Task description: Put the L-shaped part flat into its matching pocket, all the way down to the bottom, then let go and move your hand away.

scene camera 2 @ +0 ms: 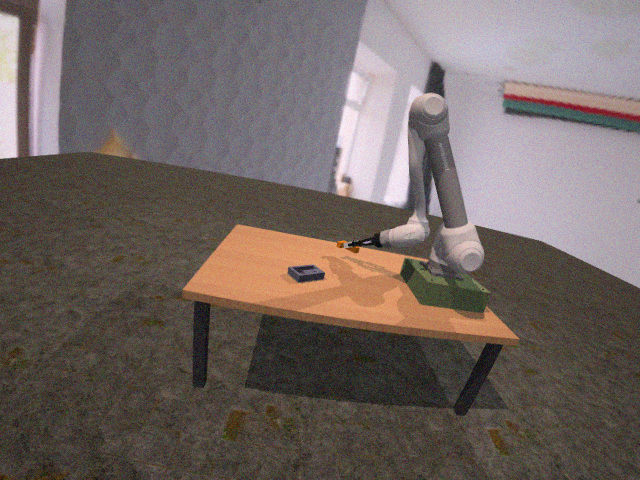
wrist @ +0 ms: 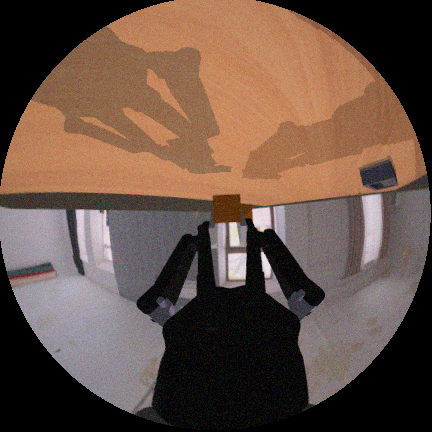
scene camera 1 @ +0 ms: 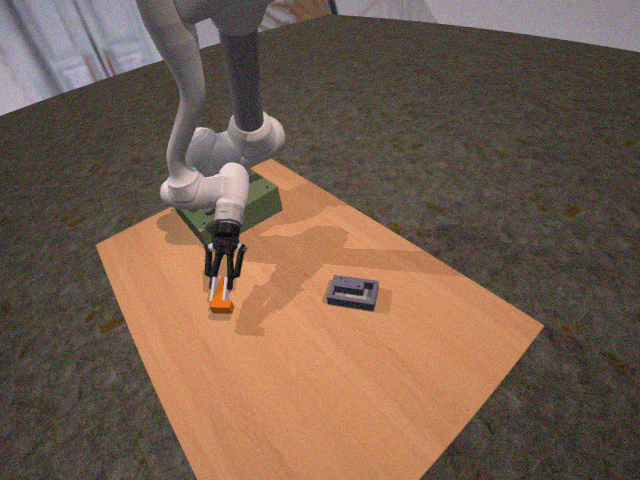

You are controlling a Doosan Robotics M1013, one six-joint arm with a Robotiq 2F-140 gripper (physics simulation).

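Places are measured from the arm's base along level axes (x ahead, y left, z up), in millimetres.
Pixels of known places: gripper, fingertip midpoint: (scene camera 2: 346,245) (scene camera 1: 219,301); arm's base at its link origin: (scene camera 2: 440,271).
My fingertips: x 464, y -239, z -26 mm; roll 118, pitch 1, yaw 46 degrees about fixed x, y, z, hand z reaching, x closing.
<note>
Ahead of a thing's pixels: the offset from my fingertips to its top centre. Level surfaces: height alone.
The orange L-shaped part @(7 mm back, 28 mm left, 15 mm up) (scene camera 1: 221,306) (scene camera 2: 341,244) (wrist: 226,208) is held at the fingertips. My gripper (scene camera 1: 220,291) (scene camera 2: 349,244) (wrist: 226,213) is shut on it, with the hand stretched out nearly level, and holds it above the table. The dark grey block with the pocket @(211 mm ahead, 331 mm left, 41 mm down) (scene camera 1: 351,304) (scene camera 2: 308,277) (wrist: 378,174) lies on the table, to the right of the part in the first scene view and at the right edge of the wrist view. The part is well apart from the block. Its pocket opens upward. The fingers hide some of the part.
The wooden table @(78 mm down) (scene camera 1: 320,392) (scene camera 2: 248,258) carries the block. The green base (scene camera 1: 263,204) (scene camera 2: 439,295) under the arm stands at the table's far end in the first scene view. Shadows of the arm and hand fall across the table.
</note>
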